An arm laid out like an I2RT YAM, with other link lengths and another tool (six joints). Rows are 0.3 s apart.
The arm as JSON. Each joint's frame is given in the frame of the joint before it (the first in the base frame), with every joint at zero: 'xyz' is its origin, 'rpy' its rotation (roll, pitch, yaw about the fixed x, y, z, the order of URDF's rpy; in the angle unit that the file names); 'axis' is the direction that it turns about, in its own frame. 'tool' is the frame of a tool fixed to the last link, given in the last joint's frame.
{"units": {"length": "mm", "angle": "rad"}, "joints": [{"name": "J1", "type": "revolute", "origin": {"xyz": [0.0, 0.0, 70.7], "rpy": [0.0, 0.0, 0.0]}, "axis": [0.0, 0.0, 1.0]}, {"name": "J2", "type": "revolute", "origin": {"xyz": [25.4, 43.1, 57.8], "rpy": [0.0, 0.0, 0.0]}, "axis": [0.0, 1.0, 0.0]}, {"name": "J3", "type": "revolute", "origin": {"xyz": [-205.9, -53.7, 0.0], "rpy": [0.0, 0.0, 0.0]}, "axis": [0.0, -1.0, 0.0]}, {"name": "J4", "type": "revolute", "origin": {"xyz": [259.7, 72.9, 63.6], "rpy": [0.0, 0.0, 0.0]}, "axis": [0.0, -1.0, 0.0]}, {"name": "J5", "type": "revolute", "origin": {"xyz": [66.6, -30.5, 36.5], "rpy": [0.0, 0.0, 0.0]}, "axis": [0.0, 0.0, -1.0]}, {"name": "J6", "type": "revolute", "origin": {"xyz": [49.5, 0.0, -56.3], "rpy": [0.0, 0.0, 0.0]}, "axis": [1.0, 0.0, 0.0]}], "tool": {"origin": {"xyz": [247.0, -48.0, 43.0], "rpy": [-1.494, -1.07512, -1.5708]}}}
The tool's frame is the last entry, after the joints.
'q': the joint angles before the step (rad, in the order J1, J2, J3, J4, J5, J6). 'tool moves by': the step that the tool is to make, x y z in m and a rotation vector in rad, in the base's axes. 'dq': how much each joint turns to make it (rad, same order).
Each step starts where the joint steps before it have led.
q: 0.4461, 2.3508, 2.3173, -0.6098, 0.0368, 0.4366
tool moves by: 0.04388, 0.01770, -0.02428, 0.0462, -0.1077, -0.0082
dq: -0.0003, 0.1423, -0.0002, 0.2595, 0.0092, 0.0004
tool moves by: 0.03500, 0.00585, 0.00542, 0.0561, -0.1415, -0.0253
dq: -0.0035, 0.1015, 0.0002, 0.2531, 0.0241, 0.0004
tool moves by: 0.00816, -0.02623, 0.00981, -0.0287, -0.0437, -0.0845
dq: -0.0004, 0.0080, 0.0000, 0.0367, 0.0944, -0.0122
